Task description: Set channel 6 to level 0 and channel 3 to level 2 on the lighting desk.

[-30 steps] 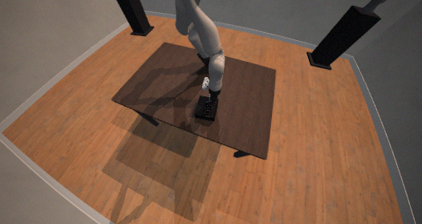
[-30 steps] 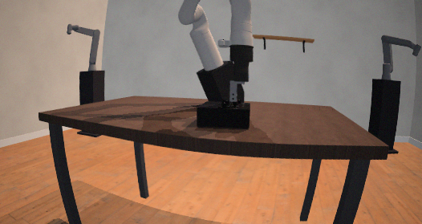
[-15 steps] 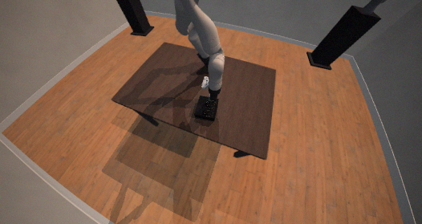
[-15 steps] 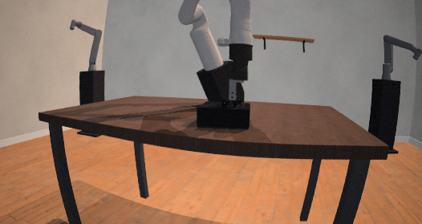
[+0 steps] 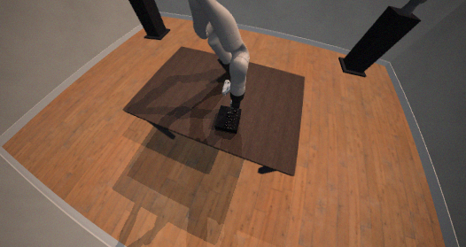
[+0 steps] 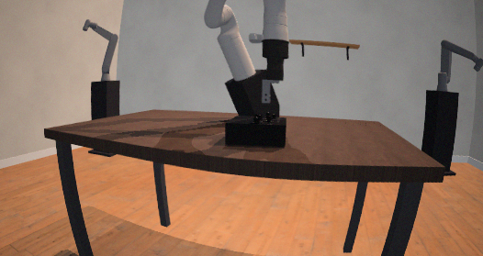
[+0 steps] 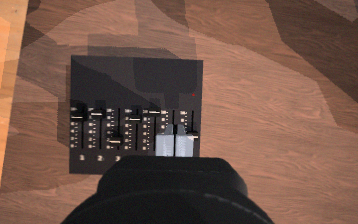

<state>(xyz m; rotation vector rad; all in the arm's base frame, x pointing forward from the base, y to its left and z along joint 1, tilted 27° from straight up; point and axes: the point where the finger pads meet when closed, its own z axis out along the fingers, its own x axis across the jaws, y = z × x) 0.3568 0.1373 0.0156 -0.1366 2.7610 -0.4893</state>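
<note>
Now: the channel 6 fader cap 20 mm to the left of my hand and 50 mm below it. Also, from my hand: channel 5 fader cap 30 mm ahead, 20 mm to the right, 50 mm below; then channel 4 fader cap 50 mm ahead, 10 mm to the right, 50 mm below; then channel 3 fader cap 70 mm ahead, 20 mm to the left, 50 mm below.
</note>
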